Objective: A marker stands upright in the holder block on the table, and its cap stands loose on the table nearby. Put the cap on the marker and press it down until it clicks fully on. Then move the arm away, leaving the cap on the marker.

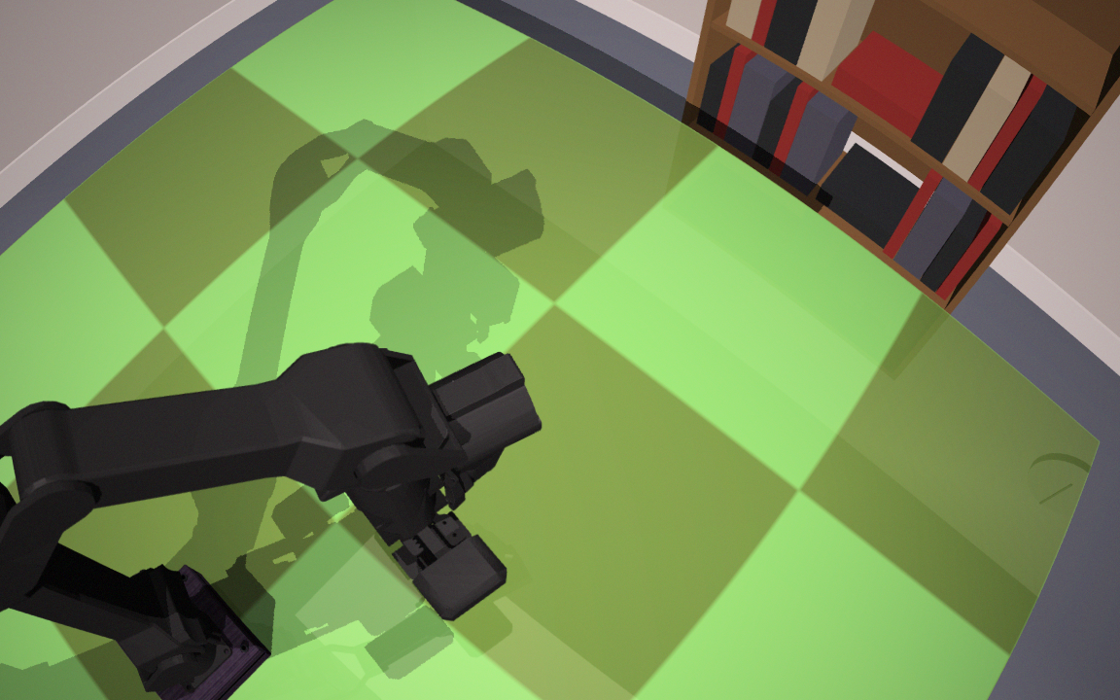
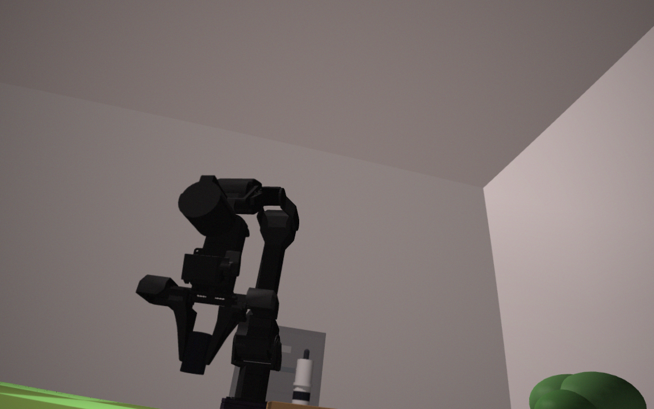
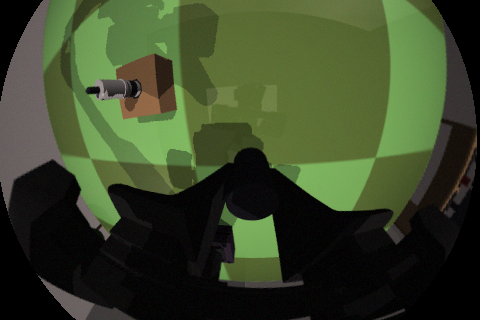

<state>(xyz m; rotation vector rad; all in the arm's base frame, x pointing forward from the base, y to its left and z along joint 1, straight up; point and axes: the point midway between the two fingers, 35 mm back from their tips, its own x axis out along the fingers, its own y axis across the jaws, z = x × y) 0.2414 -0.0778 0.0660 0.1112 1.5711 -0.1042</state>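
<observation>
The white marker lies 80 mm ahead of my gripper tip and 130 mm to the left of it. The rest, counted from my gripper tip: black cap 10 mm above.
</observation>
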